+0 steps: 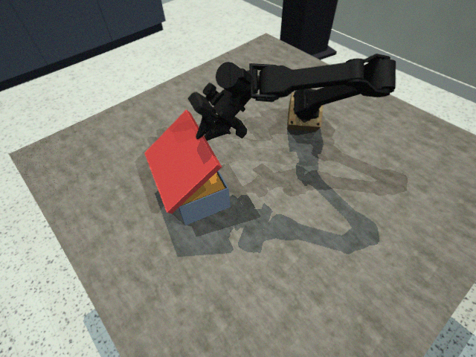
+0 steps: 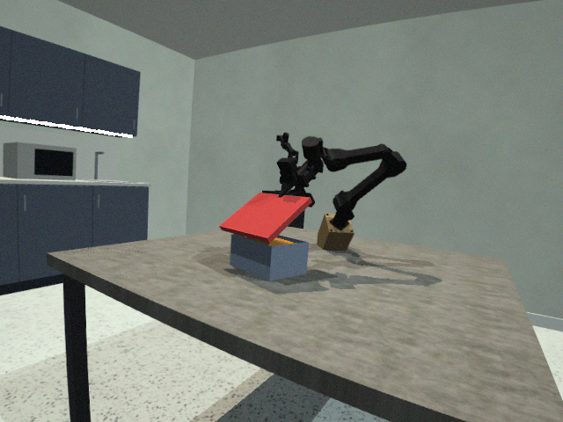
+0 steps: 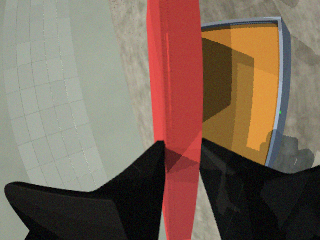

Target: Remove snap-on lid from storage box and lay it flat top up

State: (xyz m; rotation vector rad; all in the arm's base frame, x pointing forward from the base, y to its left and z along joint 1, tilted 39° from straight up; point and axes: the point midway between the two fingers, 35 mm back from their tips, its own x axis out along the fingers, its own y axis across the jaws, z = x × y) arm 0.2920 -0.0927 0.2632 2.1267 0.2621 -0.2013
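Now: the red lid 100 mm ahead of my hand and 70 mm below it. Round my hand: blue storage box (190 mm below, 70 mm ahead).
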